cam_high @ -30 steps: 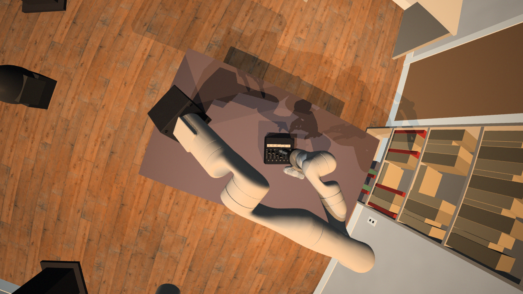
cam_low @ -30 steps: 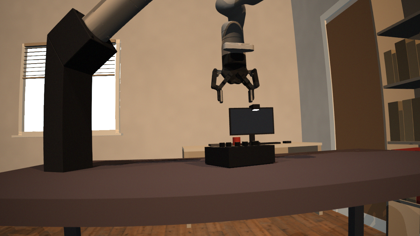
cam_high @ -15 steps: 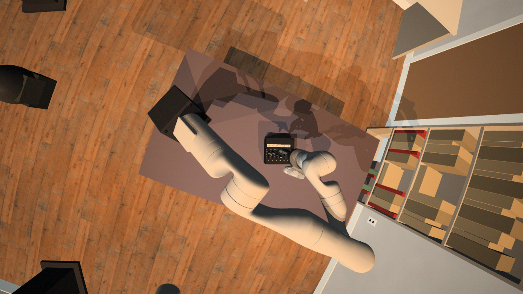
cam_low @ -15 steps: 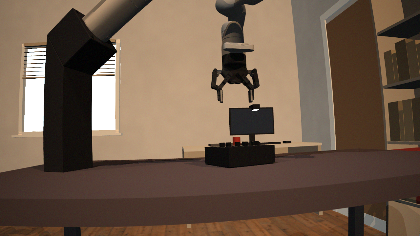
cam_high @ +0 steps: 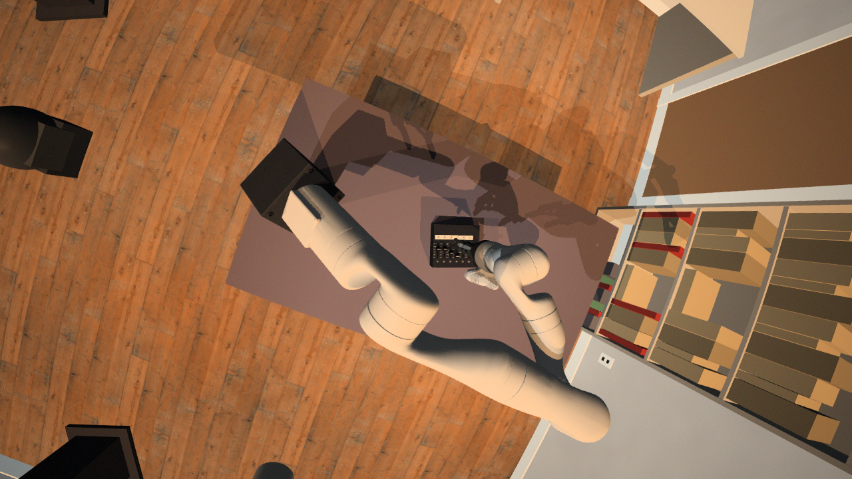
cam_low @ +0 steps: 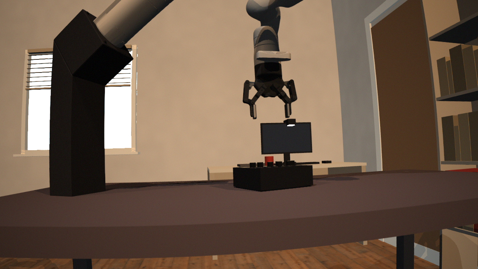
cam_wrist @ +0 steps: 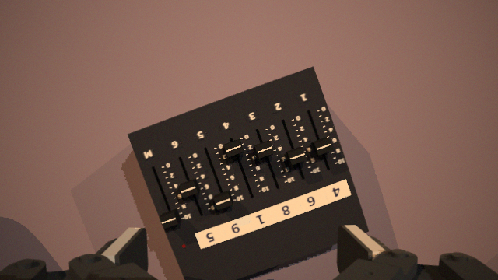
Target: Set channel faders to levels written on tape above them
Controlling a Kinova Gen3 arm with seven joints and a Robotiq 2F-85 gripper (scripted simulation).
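Right now my hand is 13 cm above the channel 5 cap and 2 cm short of it. Also, from my hand: channel 6 cap (13 cm below, 4 cm ahead, 2 cm to the right); channel 4 cap (13 cm below, 4 cm to the right, 1 cm behind); channel 3 cap (13 cm below, 3 cm to the right, 3 cm behind).
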